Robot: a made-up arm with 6 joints.
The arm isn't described. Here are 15 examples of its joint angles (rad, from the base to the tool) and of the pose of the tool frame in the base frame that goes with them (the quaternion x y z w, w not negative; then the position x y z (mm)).
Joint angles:
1: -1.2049 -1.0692 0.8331 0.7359 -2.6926 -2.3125
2: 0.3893 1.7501 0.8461 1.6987 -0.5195 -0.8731
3: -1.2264 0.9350 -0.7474 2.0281 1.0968 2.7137
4: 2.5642 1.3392 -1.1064 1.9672 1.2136 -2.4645
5: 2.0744 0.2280 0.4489 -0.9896 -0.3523 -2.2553
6: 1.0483 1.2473 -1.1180 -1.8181 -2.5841 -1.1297
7: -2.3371 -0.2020 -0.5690 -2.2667 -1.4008 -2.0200
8: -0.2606 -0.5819 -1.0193 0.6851 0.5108 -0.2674
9: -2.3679 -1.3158 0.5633 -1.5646 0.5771 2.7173
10: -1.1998 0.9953 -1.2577 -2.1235 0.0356 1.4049
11: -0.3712 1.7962 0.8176 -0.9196 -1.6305 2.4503
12: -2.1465 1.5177 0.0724 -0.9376 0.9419 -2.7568
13: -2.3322 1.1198 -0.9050 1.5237 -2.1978 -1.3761
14: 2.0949 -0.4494 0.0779 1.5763 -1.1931 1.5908
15: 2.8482 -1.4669 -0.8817 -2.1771 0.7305 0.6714
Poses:
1: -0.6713 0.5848 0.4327 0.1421 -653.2 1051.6 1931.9
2: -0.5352 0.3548 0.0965 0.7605 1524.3 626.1 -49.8
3: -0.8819 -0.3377 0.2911 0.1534 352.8 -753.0 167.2
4: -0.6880 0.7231 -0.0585 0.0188 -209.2 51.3 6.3
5: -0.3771 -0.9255 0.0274 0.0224 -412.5 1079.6 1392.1
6: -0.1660 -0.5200 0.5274 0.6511 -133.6 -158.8 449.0
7: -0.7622 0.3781 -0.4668 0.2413 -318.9 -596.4 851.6
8: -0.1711 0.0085 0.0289 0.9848 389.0 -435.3 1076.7
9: 0.5604 0.1042 0.7666 0.2958 569.0 534.9 1833.8
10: 0.5897 0.6224 -0.4936 0.1461 70.3 170.1 554.6
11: -0.0487 0.1711 0.7590 0.6263 1029.0 -646.0 -516.5
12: -0.0950 0.9497 0.1441 0.2613 -489.7 -503.9 -296.8
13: -0.1035 -0.8794 0.3103 0.3458 -394.5 -432.2 -18.4
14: -0.8718 -0.4202 0.0122 0.2514 -196.6 277.5 2148.9
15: 0.3482 0.6697 0.6082 0.2457 -174.4 -170.9 993.9
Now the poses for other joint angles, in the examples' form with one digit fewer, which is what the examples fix.
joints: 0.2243 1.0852 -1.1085 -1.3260 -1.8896 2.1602
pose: 0.552 0.478 0.613 0.301 -107 -145 375
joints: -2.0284 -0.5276 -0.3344 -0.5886 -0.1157 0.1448
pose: 0.080 -0.205 -0.805 0.550 -515 -386 1329
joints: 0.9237 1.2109 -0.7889 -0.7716 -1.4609 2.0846
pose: -0.033 -0.629 -0.768 0.116 290 -56 99
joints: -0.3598 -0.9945 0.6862 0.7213 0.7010 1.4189
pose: 0.553 0.460 0.692 0.064 -1016 83 1992
